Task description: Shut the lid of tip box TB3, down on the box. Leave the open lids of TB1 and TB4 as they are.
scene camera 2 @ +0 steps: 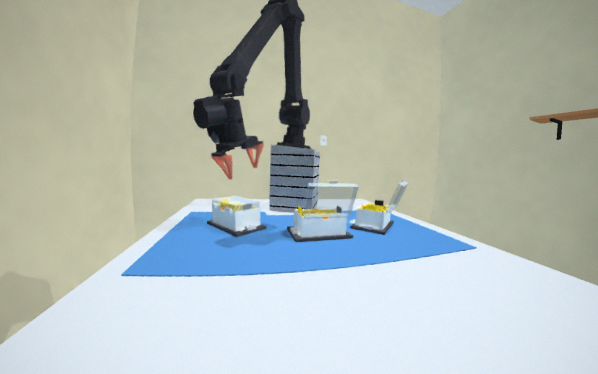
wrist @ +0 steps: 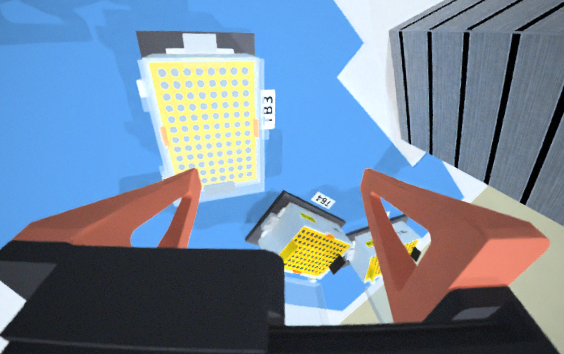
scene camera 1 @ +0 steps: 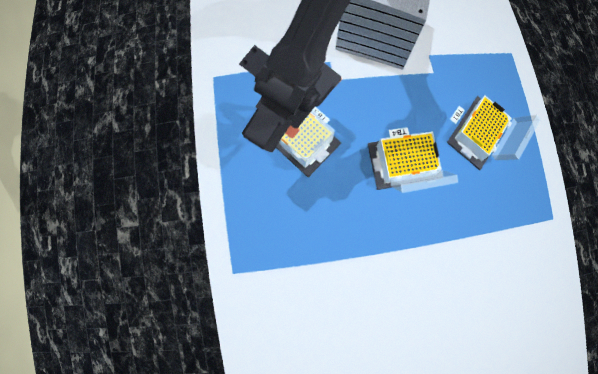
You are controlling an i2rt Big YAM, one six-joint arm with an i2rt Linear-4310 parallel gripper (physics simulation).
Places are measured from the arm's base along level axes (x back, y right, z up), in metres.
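Pixels of known places: gripper, fingertip midpoint: [scene camera 2: 243,173] [wrist: 280,177]; arm's base, link origin: [scene camera 2: 293,147].
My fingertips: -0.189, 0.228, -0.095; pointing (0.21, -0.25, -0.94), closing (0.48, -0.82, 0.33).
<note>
Ahead of a thing's pixels: the offset from my fingertips to its top centre, as dx, dy, dz. "pt": to the spot under its first point. Level surfaces: height alone.
Tip box TB3 @[-0.013, +0.015, -0.076] [scene camera 1: 311,139] [scene camera 2: 236,218] [wrist: 212,120] is white with a yellow tip rack. Its clear lid @[pt -0.061, -0.022, -0.082] [scene camera 2: 254,204] [wrist: 252,187] lies down flat over the box. My gripper [scene camera 2: 243,173] [wrist: 280,177] is open and empty, above TB3 and apart from it; in scene camera 1 the arm hides most of the fingers. TB4 @[-0.143, -0.182, -0.079] [scene camera 1: 411,155] [scene camera 2: 320,228] [wrist: 316,252] has its clear lid @[-0.209, -0.171, +0.000] [scene camera 1: 429,183] [scene camera 2: 339,198] standing open. TB1 [scene camera 1: 485,125] [scene camera 2: 372,219] has its clear lid [scene camera 1: 517,139] [scene camera 2: 398,196] open too.
The boxes stand on dark bases on a blue mat @[dz -0.154] [scene camera 1: 380,225] [scene camera 2: 280,257] on a white table @[dz -0.157] [scene camera 1: 400,310] [scene camera 2: 310,320]. The grey ribbed pedestal [scene camera 1: 382,32] [scene camera 2: 294,177] [wrist: 480,100] of the arm stands at the back edge of the mat. A wall shelf [scene camera 2: 567,117] is far right.
</note>
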